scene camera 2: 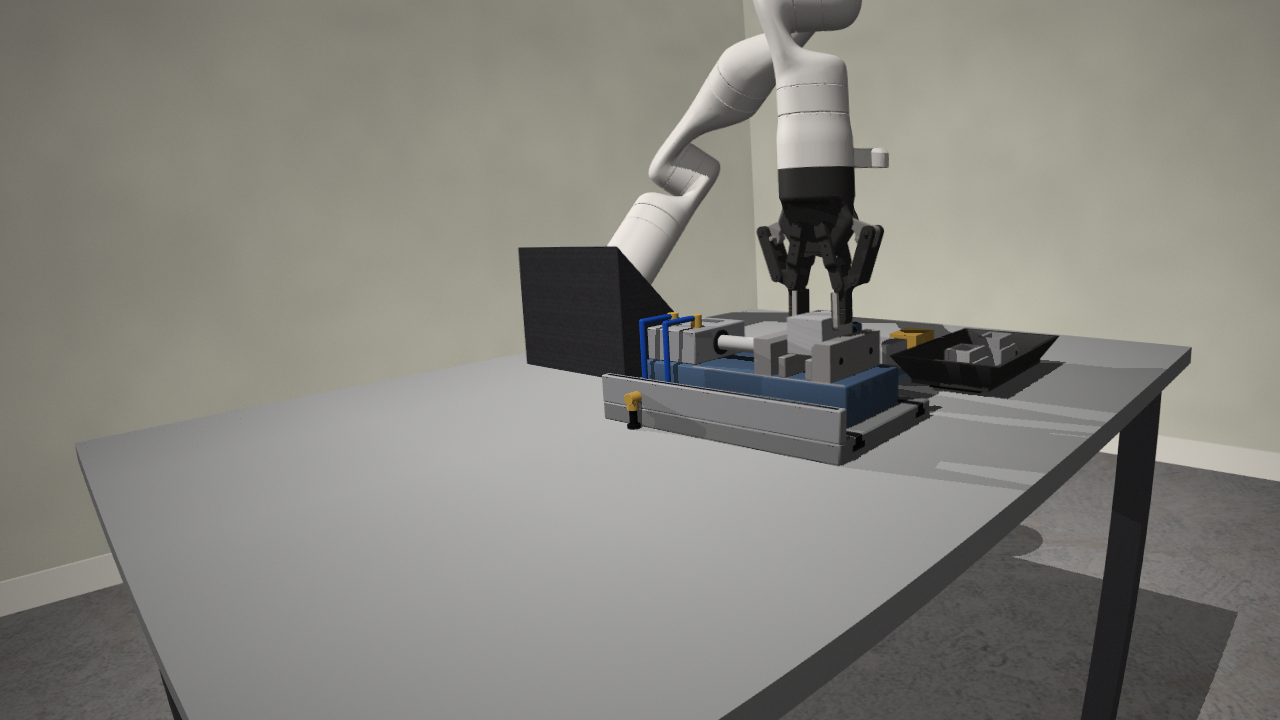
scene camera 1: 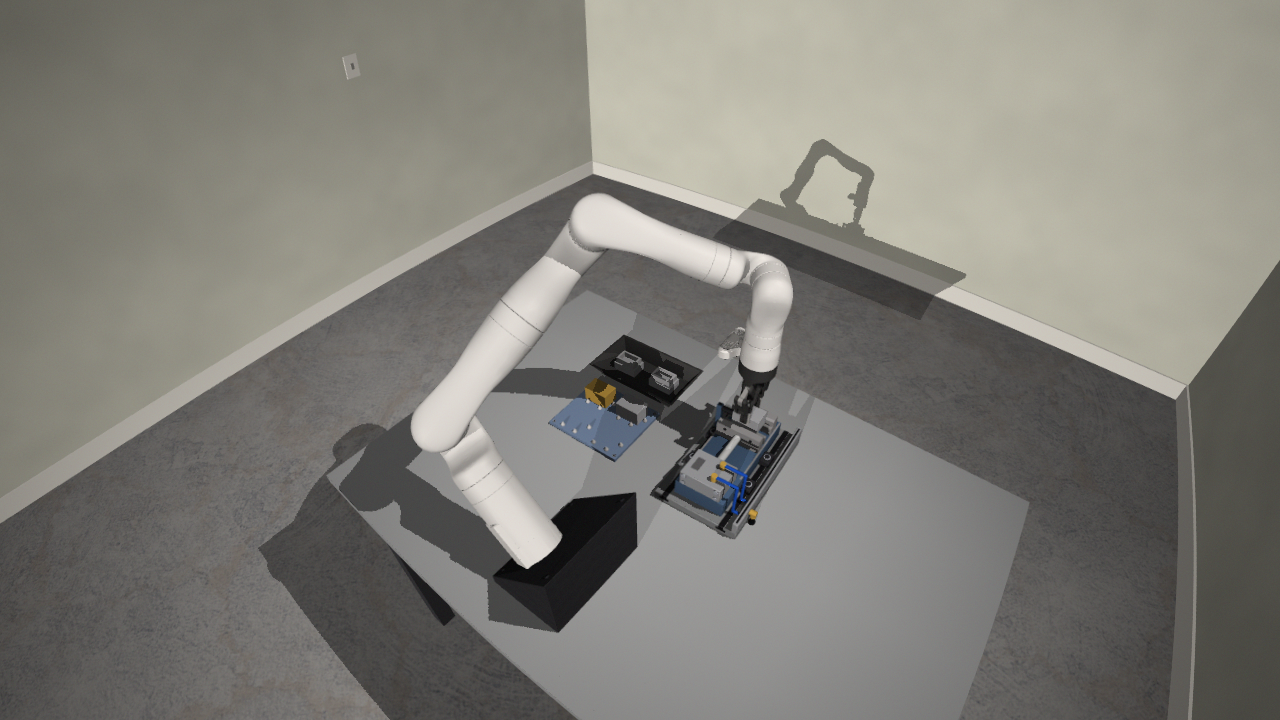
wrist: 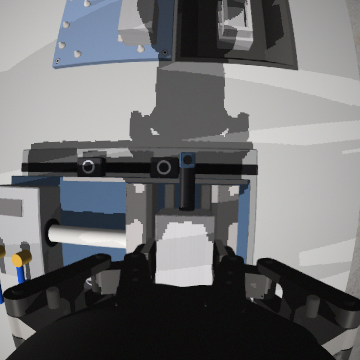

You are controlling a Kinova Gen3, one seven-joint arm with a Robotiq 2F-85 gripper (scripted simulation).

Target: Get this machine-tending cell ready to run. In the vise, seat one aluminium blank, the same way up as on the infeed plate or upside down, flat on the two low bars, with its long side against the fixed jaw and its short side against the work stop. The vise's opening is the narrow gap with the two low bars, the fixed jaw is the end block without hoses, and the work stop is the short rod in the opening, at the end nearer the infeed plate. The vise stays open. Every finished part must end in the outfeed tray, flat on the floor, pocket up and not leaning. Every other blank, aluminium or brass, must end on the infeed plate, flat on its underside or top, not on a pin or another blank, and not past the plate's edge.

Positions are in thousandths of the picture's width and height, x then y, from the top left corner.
Scene:
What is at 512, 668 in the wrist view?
An aluminium blank.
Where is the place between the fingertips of my gripper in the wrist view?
512, 699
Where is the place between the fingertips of my gripper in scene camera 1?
586, 578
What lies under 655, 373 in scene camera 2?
My gripper.

